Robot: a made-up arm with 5 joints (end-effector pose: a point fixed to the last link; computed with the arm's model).
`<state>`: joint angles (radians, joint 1 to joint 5).
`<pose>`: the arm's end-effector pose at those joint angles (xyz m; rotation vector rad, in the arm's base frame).
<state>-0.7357 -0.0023 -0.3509 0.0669 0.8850</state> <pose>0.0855 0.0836 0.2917 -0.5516 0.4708 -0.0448</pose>
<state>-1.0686 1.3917 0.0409 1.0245 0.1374</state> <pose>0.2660 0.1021 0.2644 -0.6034 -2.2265 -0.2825</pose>
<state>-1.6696 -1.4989 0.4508 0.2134 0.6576</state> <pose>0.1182 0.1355 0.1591 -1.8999 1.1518 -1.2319</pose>
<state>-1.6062 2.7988 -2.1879 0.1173 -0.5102</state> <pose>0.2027 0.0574 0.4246 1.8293 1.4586 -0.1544</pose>
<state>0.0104 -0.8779 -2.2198 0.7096 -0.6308</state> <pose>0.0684 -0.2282 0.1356 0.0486 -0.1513 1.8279</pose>
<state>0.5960 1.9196 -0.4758 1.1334 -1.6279</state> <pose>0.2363 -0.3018 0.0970 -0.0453 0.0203 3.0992</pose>
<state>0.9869 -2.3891 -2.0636 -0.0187 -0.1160</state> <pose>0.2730 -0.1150 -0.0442 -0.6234 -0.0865 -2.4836</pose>
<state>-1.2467 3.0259 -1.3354 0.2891 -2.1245</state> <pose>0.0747 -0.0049 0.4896 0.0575 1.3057 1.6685</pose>
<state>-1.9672 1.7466 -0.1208 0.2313 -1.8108</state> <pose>0.2723 0.1319 0.4024 1.2762 1.8965 1.2160</pose>
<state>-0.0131 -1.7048 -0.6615 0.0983 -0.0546</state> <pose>0.0775 -0.1163 0.2898 -0.6973 1.4280 1.4421</pose>
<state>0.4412 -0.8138 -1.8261 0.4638 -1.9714</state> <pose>0.2024 -0.0979 -0.0811 -0.7452 -1.6338 0.7472</pose>
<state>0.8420 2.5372 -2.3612 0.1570 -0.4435</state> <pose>0.2175 -0.1442 -0.0831 -1.4291 -0.8718 -1.1140</pose>
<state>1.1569 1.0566 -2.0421 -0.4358 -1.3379</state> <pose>0.2606 -0.1653 -0.1259 -1.7022 -1.2404 -0.3358</pose>
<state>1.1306 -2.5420 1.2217 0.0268 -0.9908</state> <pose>0.0389 -0.1676 -0.0471 -1.9748 0.0363 0.8973</pose>
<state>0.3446 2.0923 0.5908 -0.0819 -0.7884</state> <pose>0.2565 -0.1412 0.2350 0.7940 -0.2778 -2.0278</pose>
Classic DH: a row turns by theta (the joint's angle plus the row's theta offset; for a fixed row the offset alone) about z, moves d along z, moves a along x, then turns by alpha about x. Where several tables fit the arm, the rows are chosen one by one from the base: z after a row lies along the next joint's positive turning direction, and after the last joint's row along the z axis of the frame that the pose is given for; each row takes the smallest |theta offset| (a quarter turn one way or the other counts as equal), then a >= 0, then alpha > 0; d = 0 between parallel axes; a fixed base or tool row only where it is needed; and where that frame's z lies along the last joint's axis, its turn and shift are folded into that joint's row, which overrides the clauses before.
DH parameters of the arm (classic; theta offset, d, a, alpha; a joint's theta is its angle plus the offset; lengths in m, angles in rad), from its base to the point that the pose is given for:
base (fixed): 1.4393 0.1146 0.0732 1.4565
joint 1: -1.1928 0.125 -0.1158 1.2962
joint 2: 1.4743 0.1463 0.0315 0.9052
joint 3: 0.2162 -0.0008 0.0069 -1.2512
joint 4: 1.4314 0.0261 0.0022 1.5851
joint 5: 0.9309 -0.0889 -0.1445 1.2742
tool (fixed): 1.4134 0.0373 0 0

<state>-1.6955 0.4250 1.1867 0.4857 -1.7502</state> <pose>0.1776 -0.0326 0.3483 1.2502 0.6732 1.9795</pose>
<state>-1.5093 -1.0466 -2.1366 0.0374 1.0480</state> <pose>0.2923 0.1566 0.3024 0.3106 2.9030 0.1324</pose>
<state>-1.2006 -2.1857 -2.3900 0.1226 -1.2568</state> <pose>0.0628 -0.0590 0.4278 0.5134 1.0171 1.5066</pose>
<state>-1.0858 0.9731 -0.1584 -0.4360 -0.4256</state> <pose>0.1449 -0.0040 0.1905 -1.8931 -0.3163 -0.6408</pose>
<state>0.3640 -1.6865 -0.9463 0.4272 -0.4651</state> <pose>0.0476 -0.2100 0.1499 -0.4099 0.4769 1.7048</pose>
